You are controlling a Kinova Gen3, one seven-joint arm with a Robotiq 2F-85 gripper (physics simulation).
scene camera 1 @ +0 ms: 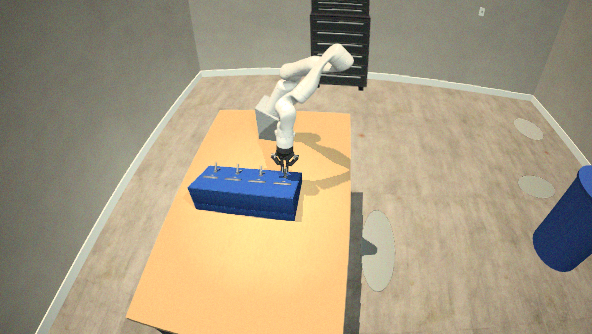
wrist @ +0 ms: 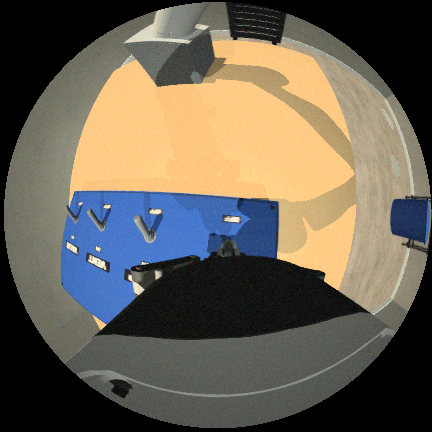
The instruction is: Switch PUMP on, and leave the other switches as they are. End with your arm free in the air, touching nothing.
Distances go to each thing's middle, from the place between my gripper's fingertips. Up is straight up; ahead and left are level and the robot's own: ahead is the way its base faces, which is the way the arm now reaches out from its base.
My hand is 9 cm short of the blue switch box [scene camera 1: 271,195], 17 cm to the left of it and 5 cm above it.
